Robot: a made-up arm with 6 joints.
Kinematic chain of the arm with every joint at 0, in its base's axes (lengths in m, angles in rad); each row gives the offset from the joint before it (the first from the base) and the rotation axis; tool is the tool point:
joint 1: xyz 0 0 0.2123 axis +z
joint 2: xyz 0 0 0 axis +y
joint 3: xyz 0 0 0.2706 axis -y
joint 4: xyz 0 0 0 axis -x
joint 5: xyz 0.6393 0 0 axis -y
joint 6: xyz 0 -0.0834 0 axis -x
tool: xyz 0 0 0
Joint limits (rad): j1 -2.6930..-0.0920 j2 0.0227..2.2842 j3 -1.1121..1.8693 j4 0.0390..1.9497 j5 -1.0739..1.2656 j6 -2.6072..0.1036
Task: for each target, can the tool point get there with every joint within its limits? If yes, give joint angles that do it. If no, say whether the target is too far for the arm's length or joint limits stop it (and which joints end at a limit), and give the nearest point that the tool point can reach.
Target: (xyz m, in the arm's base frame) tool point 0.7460 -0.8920 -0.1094
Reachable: no: too far | nearest point 0.5660 -0.6767 -0.0318 | short by 0.291 m
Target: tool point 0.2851 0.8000 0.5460
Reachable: no: joint limits stop it (at a limit: joint 2, joint 3, joint 4) | nearest point 0.1421 0.3986 0.1931 | short by 0.553 m
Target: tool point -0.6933 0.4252 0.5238
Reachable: no: joint limits stop it (at a limit: joint 2, joint 3, joint 4) | nearest point -0.3607 0.2212 0.1931 | short by 0.511 m
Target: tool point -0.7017 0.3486 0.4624
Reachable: no: joint limits stop it (at a limit: joint 2, joint 3, joint 4) | nearest point -0.3790 0.1883 0.1931 | short by 0.450 m
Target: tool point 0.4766 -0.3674 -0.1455
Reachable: yes | joints -0.5604 0.9403 -0.0901 0.8042 -0.6892 -0.1347
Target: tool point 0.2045 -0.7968 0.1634
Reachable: yes | joints -1.2333 0.9191 0.5116 0.5554 0.7117 -1.0748
